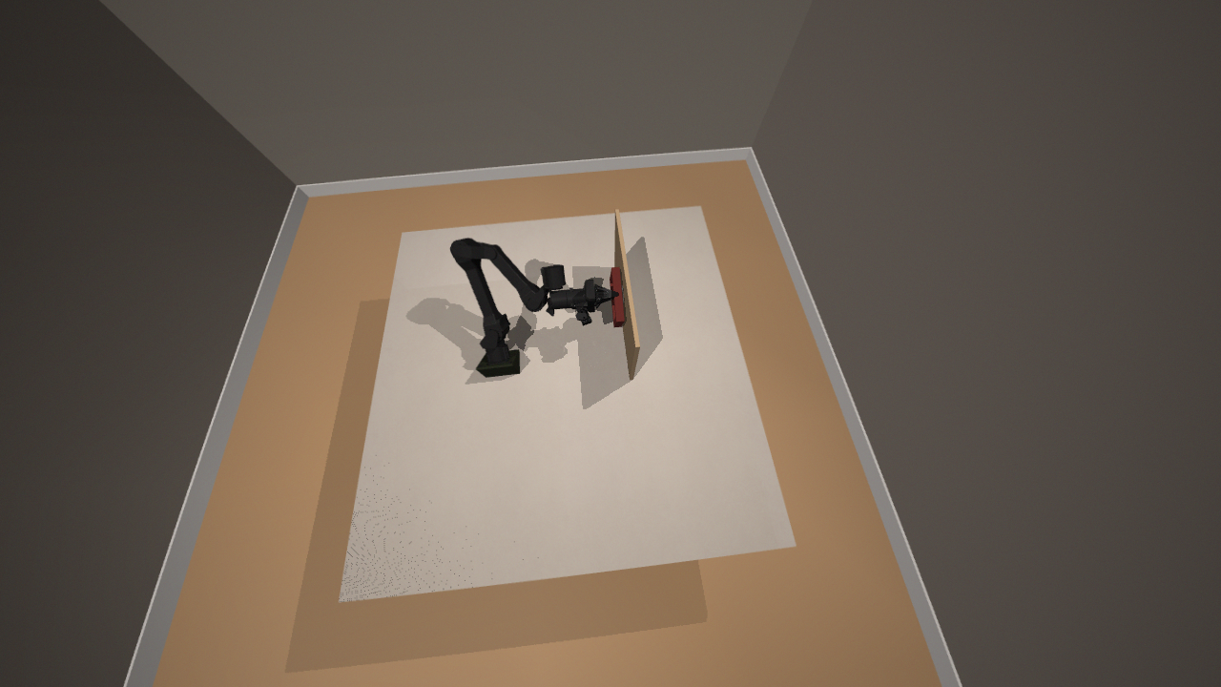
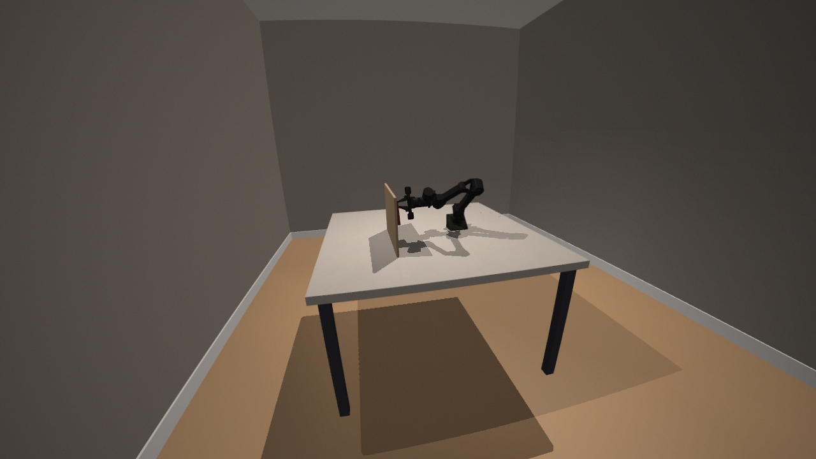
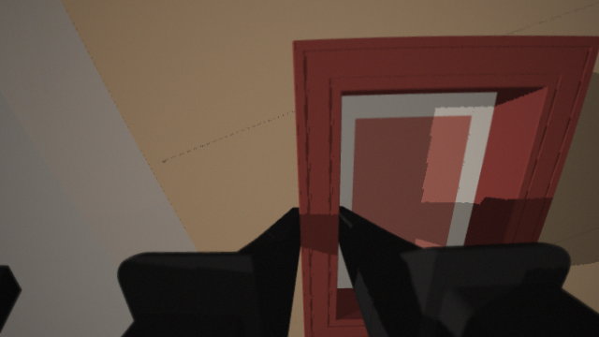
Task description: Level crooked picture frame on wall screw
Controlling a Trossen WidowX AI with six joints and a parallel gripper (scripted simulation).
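Right now the red picture frame is 1 cm ahead of my gripper tip, 2 cm to the left of it and 5 cm below it. From my gripper tip the other things lie so: tan wall panel 2 cm ahead, 2 cm to the left, 6 cm below.
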